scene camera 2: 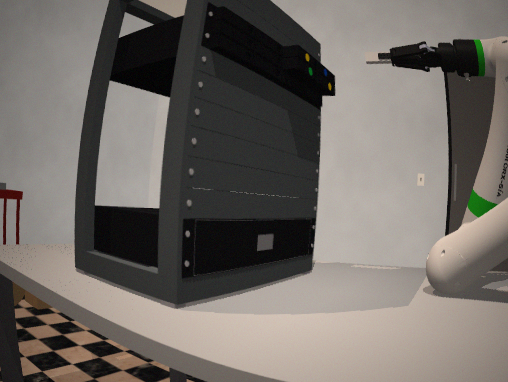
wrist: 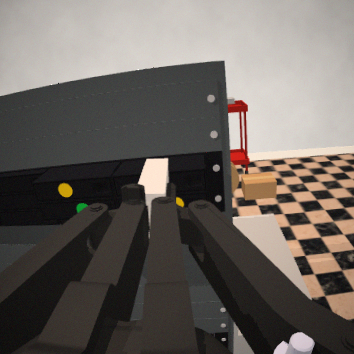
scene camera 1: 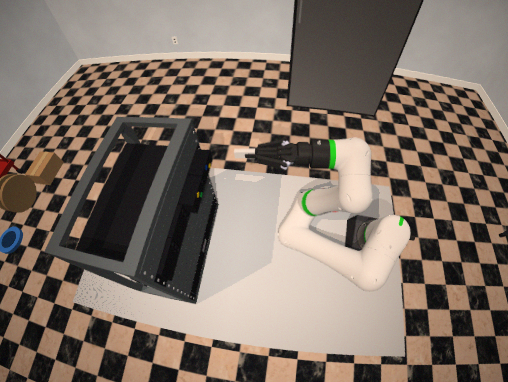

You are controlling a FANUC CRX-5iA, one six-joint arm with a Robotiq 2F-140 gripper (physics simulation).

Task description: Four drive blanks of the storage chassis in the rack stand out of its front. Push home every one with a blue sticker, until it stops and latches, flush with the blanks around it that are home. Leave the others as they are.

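Observation:
The black storage chassis (scene camera 2: pixel 245 42) sits high in the grey rack (scene camera 1: pixel 156 200) (scene camera 2: pixel 175 150) (wrist: pixel 125 115). Its protruding blanks form two groups. In one, a yellow-stickered blank (scene camera 2: pixel 307 57) (wrist: pixel 65 190) is above a green-stickered blank (scene camera 2: pixel 310 71) (wrist: pixel 82 208). In the other, a blue-stickered blank (scene camera 2: pixel 325 72) is above another yellow-stickered blank (scene camera 2: pixel 329 86) (wrist: pixel 179 202). My gripper (scene camera 1: pixel 255 152) (scene camera 2: pixel 385 57) (wrist: pixel 157 175) is shut, with a pale bar (scene camera 1: pixel 242 152) (scene camera 2: pixel 371 58) (wrist: pixel 156 175) extending past its fingertips. It is apart from the rack, in front of the blue-and-yellow group. The blue sticker is hidden in the wrist view.
The rack stands on a pale table (scene camera 1: pixel 310 320) (scene camera 2: pixel 240 345), which also bears the arm's base. A black unit (scene camera 2: pixel 225 247) is low in the rack. A tall dark cabinet (scene camera 1: pixel 350 55) stands behind. A red stand (wrist: pixel 239 107) and a cardboard box (scene camera 1: pixel 46 167) (wrist: pixel 259 186) are beyond the rack.

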